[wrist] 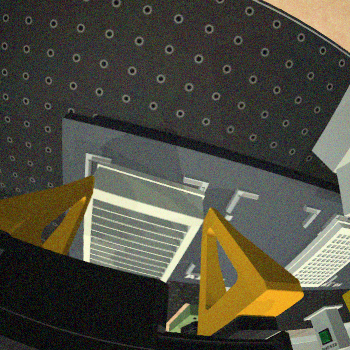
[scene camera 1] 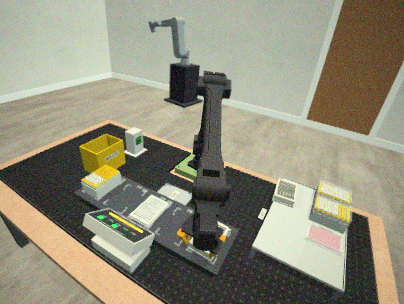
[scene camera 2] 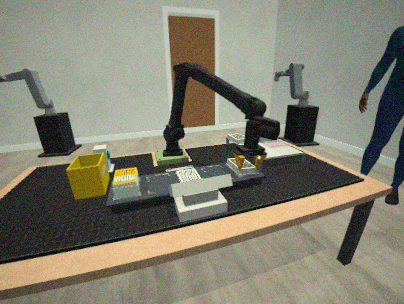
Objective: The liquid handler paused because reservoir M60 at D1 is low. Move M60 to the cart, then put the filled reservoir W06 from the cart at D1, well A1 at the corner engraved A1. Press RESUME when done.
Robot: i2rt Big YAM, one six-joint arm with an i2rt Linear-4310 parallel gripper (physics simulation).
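Frame: origin at the arm's base, x right, y ahead, z up, level; metres.
Seen in the pictures: gripper, fingertip midpoint: (wrist: 151, 199) (scene camera 2: 247, 169); arm's base, link origin: (scene camera 2: 173, 153).
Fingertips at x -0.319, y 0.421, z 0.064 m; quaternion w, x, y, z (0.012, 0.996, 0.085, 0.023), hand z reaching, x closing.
Pixels of each thing's top centre, then the offset from my fingertips to it. "spot": a spot on its surface instead. Level surfaces: height alone.
- pale ribbed reservoir, top centre: (wrist: 130, 256) (scene camera 1: 209, 234) (scene camera 2: 241, 162) dx +0.008, dy -0.066, dz +0.004 m
- dark deck, surface height: dz -0.033 m
- white cart, top centre: (scene camera 1: 307, 220) (scene camera 2: 261, 142) dx -0.231, dy -0.373, dz -0.014 m
- tilted control panel, surface spot: (scene camera 2: 200, 187) spot: dx +0.226, dy +0.172, dz +0.037 m
- white well plate, top centre: (wrist: 328, 262) (scene camera 1: 149, 208) (scene camera 2: 189, 175) dx +0.250, dy -0.022, dz -0.018 m
- yellow-topped tip rack, top centre: (scene camera 2: 125, 174) (scene camera 1: 100, 174) dx +0.494, dy +0.020, dz +0.032 m
- yellow waste bin, top centre: (scene camera 2: 86, 160) (scene camera 1: 101, 143) dx +0.678, dy -0.097, dz +0.054 m
- pink plate, top centre: (scene camera 1: 325, 236) (scene camera 2: 275, 142) dx -0.304, dy -0.327, dz -0.006 m
A pale ribbed reservoir (scene camera 2: 246, 171) (wrist: 137, 230) sits at the right end of the dark deck (scene camera 1: 127, 195) (scene camera 2: 150, 190) (wrist: 75, 145), within corner brackets; its label and the engraved A1 cannot be read. My gripper (scene camera 2: 249, 167) (wrist: 151, 199) is open over it, one finger near each long side, holding nothing. In scene camera 1 the wrist hides much of the reservoir. Another ribbed reservoir (scene camera 1: 286, 191) (scene camera 2: 236, 138) stands at the near-base corner of the white cart (scene camera 1: 280, 235) (scene camera 2: 285, 149). A tilted control panel (scene camera 1: 117, 227) (scene camera 2: 200, 187) with green marks stands before the deck.
A white well plate (scene camera 1: 150, 211) (scene camera 2: 188, 174) (wrist: 320, 255) lies mid-deck. A yellow-topped tip rack (scene camera 1: 101, 182) (scene camera 2: 125, 182) stands at the deck's left end, beside the yellow waste bin (scene camera 1: 102, 155) (scene camera 2: 87, 175). The cart also bears tip racks (scene camera 1: 331, 212) and a pink plate (scene camera 1: 325, 237).
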